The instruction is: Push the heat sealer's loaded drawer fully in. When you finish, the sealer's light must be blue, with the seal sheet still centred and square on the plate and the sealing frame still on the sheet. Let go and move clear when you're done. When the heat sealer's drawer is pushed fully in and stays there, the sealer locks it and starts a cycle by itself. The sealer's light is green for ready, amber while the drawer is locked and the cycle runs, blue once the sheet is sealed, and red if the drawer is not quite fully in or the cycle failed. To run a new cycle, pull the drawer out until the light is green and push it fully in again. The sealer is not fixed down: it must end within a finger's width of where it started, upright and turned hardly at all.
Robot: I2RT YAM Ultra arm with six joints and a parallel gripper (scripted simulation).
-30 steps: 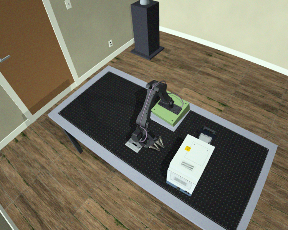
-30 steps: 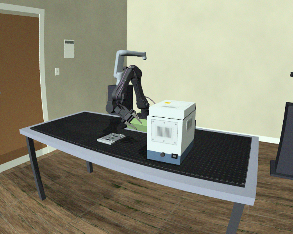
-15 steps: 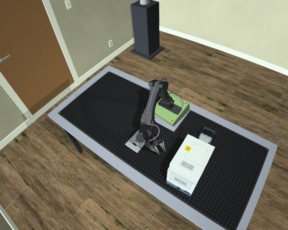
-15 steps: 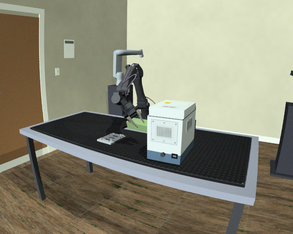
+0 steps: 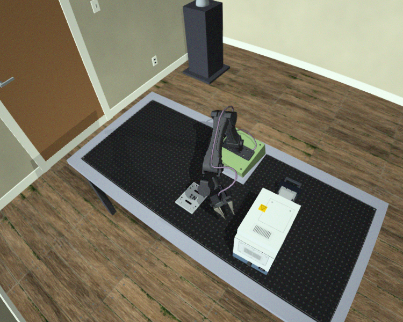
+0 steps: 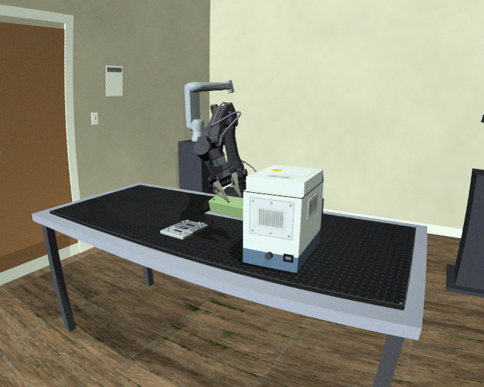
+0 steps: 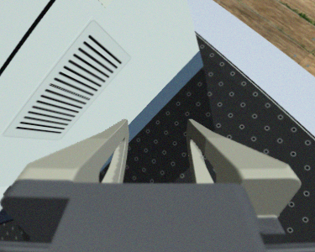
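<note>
The sealer drawer is 29 cm behind my hand, 15 cm to the left of it and 10 cm below it.
</note>
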